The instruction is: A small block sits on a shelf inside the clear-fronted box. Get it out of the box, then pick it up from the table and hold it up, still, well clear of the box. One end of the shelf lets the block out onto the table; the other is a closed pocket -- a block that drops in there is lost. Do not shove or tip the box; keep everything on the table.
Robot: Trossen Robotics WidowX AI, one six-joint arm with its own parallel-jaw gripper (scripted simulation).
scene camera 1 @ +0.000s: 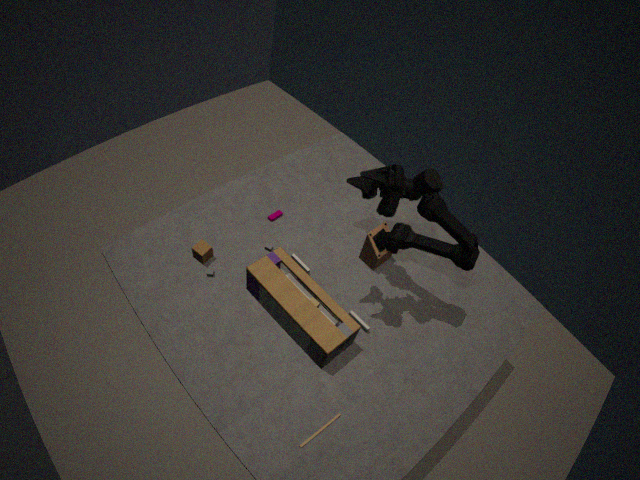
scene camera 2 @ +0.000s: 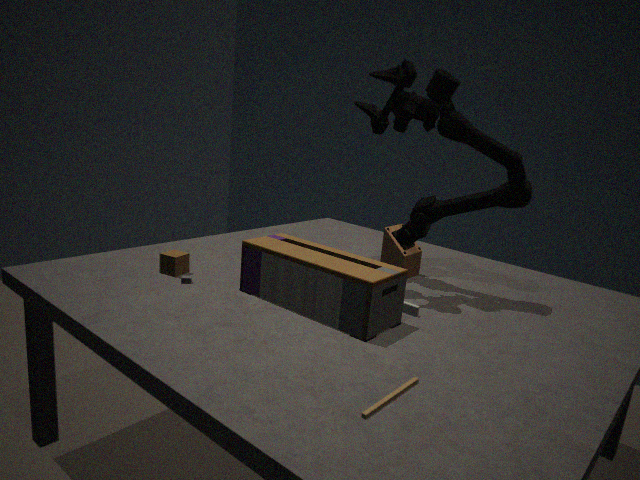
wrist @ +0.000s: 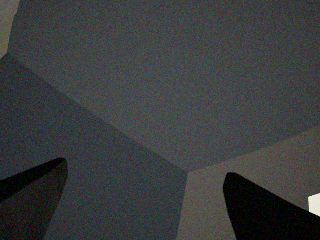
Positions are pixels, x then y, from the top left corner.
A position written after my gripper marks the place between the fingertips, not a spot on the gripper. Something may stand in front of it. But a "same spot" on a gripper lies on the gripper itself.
My gripper shows in scene camera 1, in scene camera 2 and in the wrist view (146, 176). A long box shows in scene camera 1 and in scene camera 2; in the wrist view it is out of frame. One and the same spot on my gripper: (scene camera 2: 396, 75) is (scene camera 1: 385, 176). One and the same spot on the long box: (scene camera 1: 324, 332) is (scene camera 2: 361, 271).
